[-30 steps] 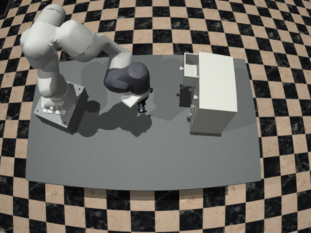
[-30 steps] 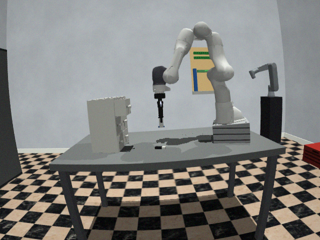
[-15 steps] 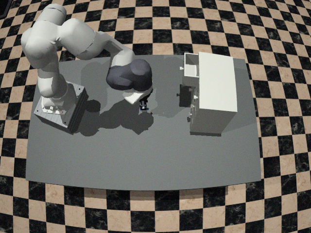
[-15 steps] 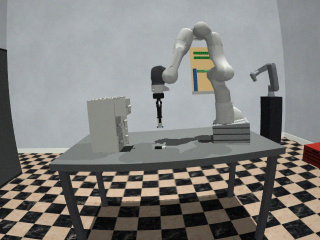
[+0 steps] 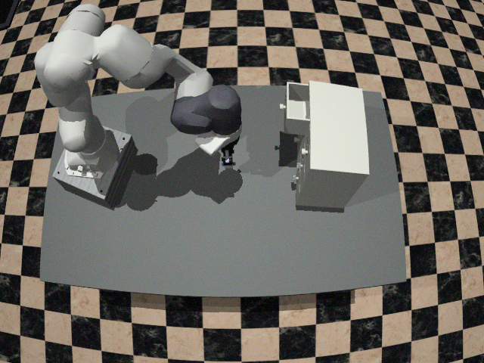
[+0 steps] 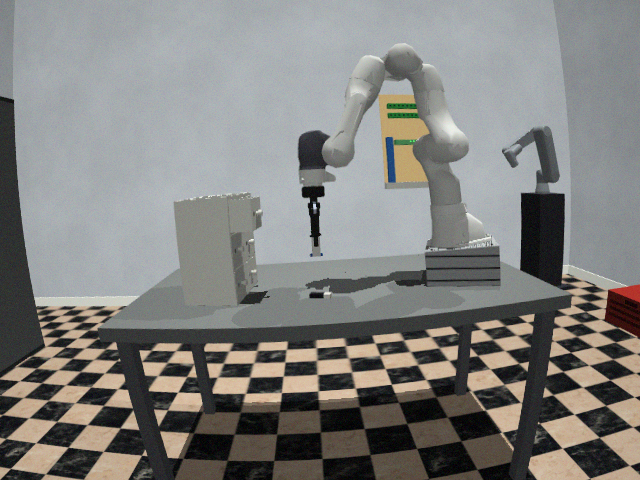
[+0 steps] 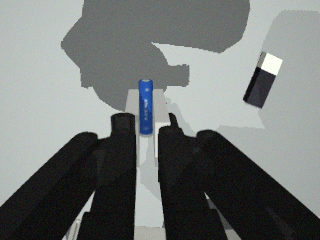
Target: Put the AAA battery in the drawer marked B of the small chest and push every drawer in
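My hand is 14 cm to the right of the black-and-white block and 13 cm above it. From my hand the other things lie so: drawer (27 cm ahead, 9 cm to the left, 11 cm above); then blue AAA battery (3 cm below).
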